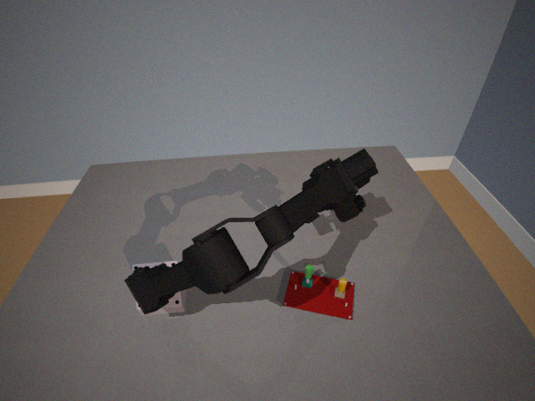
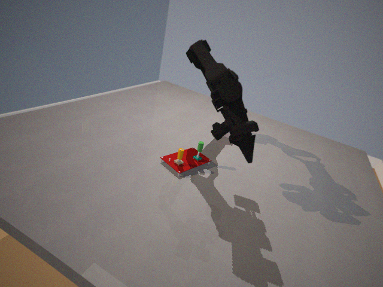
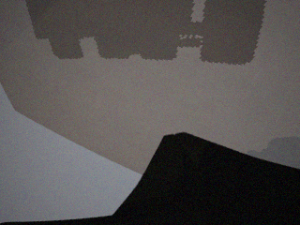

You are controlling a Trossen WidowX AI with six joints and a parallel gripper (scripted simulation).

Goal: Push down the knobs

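Now: gripper tip 100 mm past the green knob, 180 mm to the left of it and 70 mm above it. Also, from my gripper tip: teal potentiometer 100 mm behind, 180 mm to the right, 90 mm below; grey potentiometer 30 mm behind, 220 mm to the right, 90 mm below.
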